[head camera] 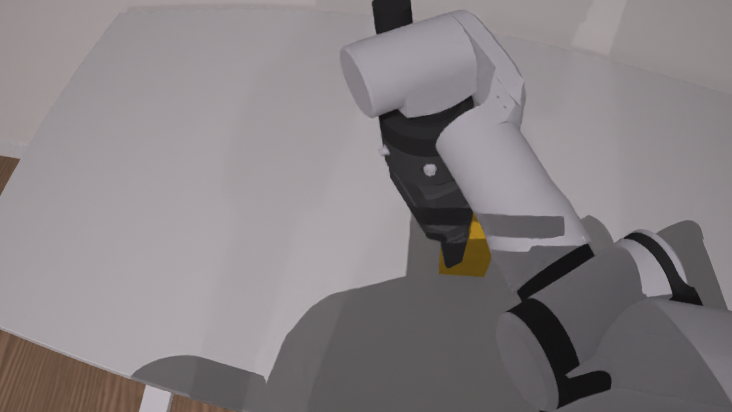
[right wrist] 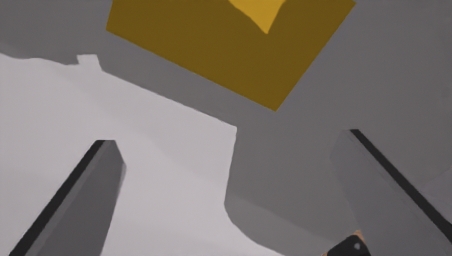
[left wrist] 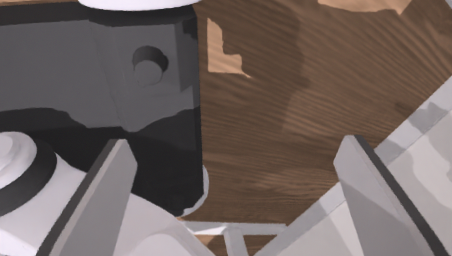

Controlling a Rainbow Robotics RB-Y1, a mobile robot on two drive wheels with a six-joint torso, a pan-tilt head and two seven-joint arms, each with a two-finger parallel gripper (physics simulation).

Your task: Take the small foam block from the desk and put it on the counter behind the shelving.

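Places are measured from the robot's base along level axes (x left, y back, z up), in metres.
Pixels of known places: left gripper, fingertip midpoint: [left wrist: 234, 150]; right gripper, fingertip midpoint: [head camera: 431, 227] [right wrist: 228, 149].
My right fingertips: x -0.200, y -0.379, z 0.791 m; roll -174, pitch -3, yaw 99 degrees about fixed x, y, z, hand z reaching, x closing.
Note:
Behind a point stands the place of what it marks.
A yellow foam block [head camera: 473, 259] {x -0.243, y -0.337, z 0.764 m} [right wrist: 220, 45] {x -0.240, y -0.386, z 0.766 m} sits on the white desk [head camera: 169, 153] {x 0.123, y -0.653, z 0.721 m} [right wrist: 165, 165] {x -0.123, y -0.418, z 0.721 m}, partly hidden in the head view by my right gripper and forearm. My right gripper [head camera: 453, 255] [right wrist: 228, 149] {x -0.200, y -0.379, z 0.791 m} is open and empty above the desk. In the right wrist view the block lies beyond the fingertips, at the top of the picture, and its near corner points at the gap between them. My left gripper [left wrist: 234, 150] {x 0.239, y -0.057, z 0.462 m} is open, with nothing between its fingers. The counter and the shelving do not show.
In the left wrist view, the robot's dark base [left wrist: 65, 65] {x 0.162, y 0.130, z 0.170 m} is at the left, the wooden floor [left wrist: 260, 115] {x -0.117, y -0.285, z 0.001 m} in the middle and the desk's pale edge [left wrist: 310, 212] {x -0.816, y -0.671, z 0.026 m} at the lower right. A wall [head camera: 61, 46] {x 0.506, y -1.323, z 0.579 m} stands behind the desk.

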